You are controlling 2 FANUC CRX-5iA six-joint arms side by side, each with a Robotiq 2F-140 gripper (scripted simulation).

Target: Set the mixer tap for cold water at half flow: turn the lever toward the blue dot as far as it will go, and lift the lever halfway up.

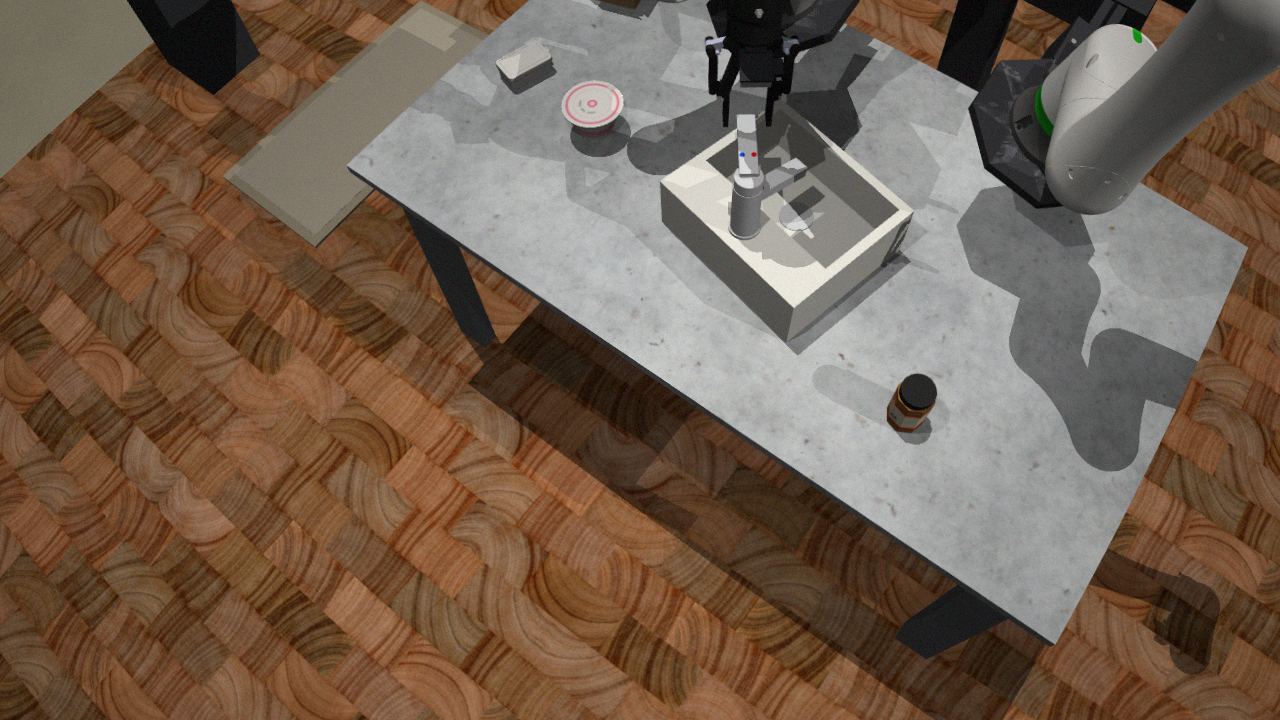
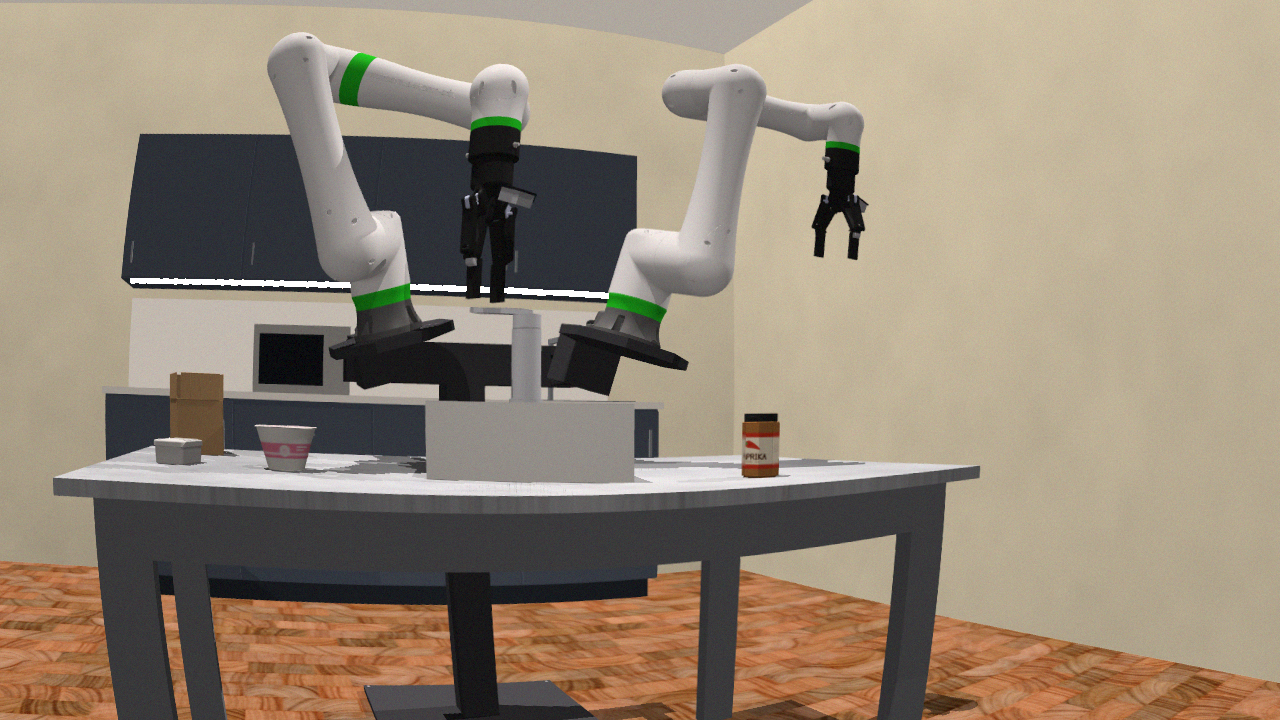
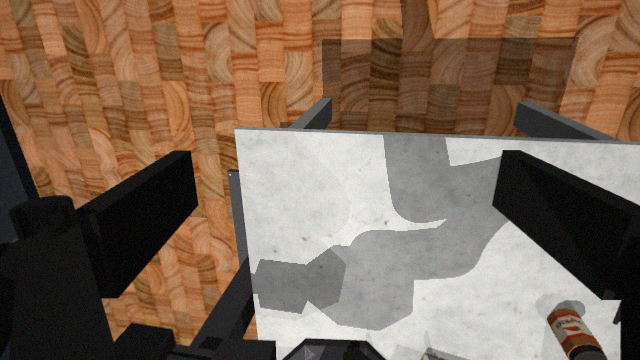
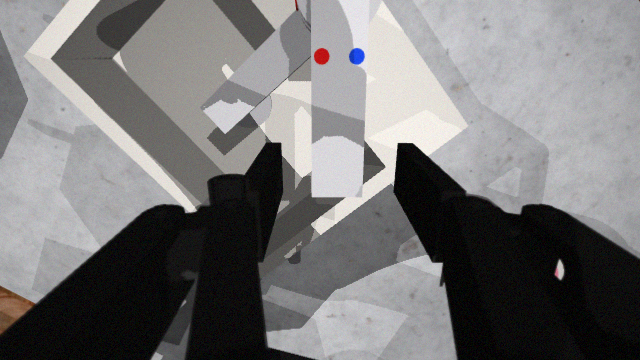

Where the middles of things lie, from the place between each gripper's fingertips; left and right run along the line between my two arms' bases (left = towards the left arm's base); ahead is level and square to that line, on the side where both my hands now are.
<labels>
The flat lever (image 1: 746,128) lies 50 mm below my right hand (image 2: 485,300), 40 mm ahead of it and 30 mm to the left of it. Also, from my right hand: pink-and-white bowl (image 1: 593,105) 360 mm to the right, 280 mm below, 40 mm behind; paprika jar (image 2: 760,431) 430 mm to the left, 270 mm below, 160 mm ahead; white basin (image 1: 838,203) 280 mm below, 80 mm to the left, 40 mm behind.
The paprika jar is 520 mm to the right of my left hand (image 2: 835,258), 450 mm below it and 420 mm ahead of it. From my left hand the other things lie so: pink-and-white bowl 1310 mm to the right, 450 mm below, 220 mm ahead; white basin 880 mm to the right, 460 mm below, 210 mm ahead; flat lever 930 mm to the right, 290 mm ahead, 220 mm below.
</labels>
